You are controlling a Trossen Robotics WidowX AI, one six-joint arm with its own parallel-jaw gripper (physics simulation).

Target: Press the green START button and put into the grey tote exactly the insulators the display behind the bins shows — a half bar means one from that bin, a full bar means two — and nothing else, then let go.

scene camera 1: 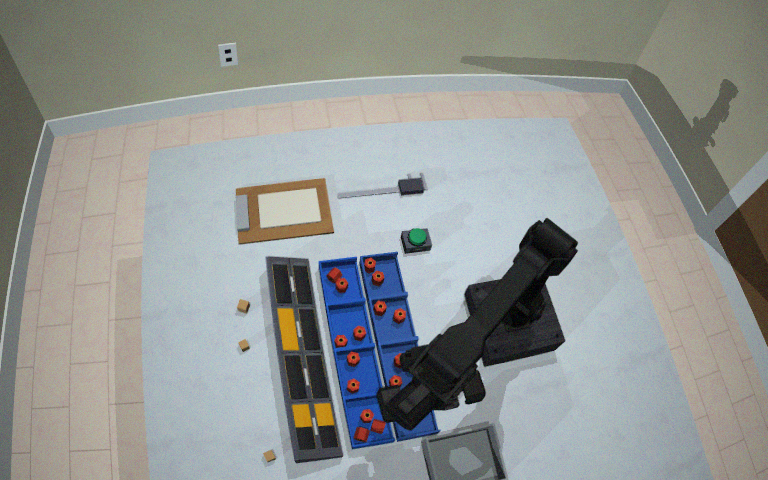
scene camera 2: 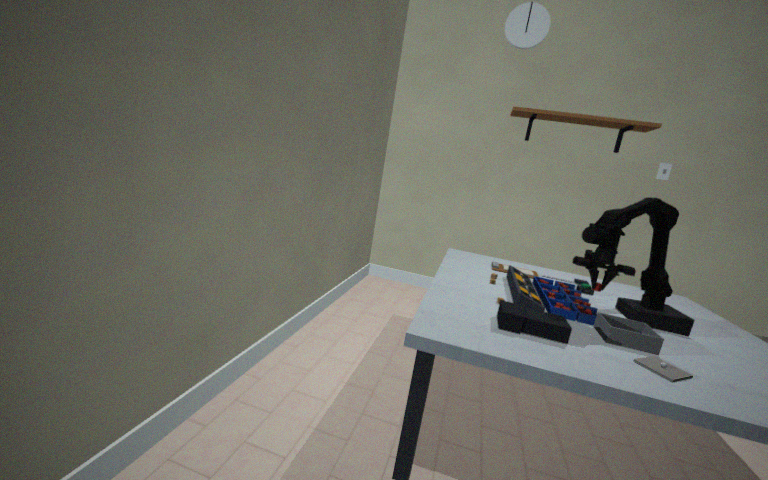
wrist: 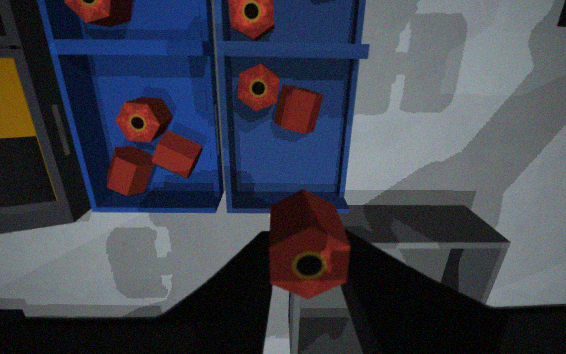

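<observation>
My gripper point(scene camera 2: 598, 285) point(wrist: 303, 241) is shut on a red insulator point(wrist: 309, 230) and holds it above the table, past the near end of the bins; the arm hides the fingertips in scene camera 1. The blue bins point(scene camera 1: 339, 319) point(wrist: 285, 165) stand in two columns. The near right bin holds two insulators, one upright point(wrist: 258, 87) and one lying point(wrist: 300, 111); the near left holds three. The display point(scene camera 1: 311, 455) point(wrist: 35, 216) shows a full bar in the second row left and half bars in the last row, both sides. The grey tote point(scene camera 1: 461, 433) point(scene camera 2: 640, 339) shows no insulator in its visible part. The green START button point(scene camera 1: 417, 236) stands beyond the bins.
A clipboard point(scene camera 1: 283, 234) and a caliper-like tool point(scene camera 1: 411, 186) lie beyond the bins. Small wooden cubes point(scene camera 1: 242, 306) point(scene camera 1: 244, 345) point(scene camera 1: 269, 455) lie left of the display. A black block point(scene camera 2: 543, 328) and a flat grey plate point(scene camera 2: 671, 371) lie near the table's edge.
</observation>
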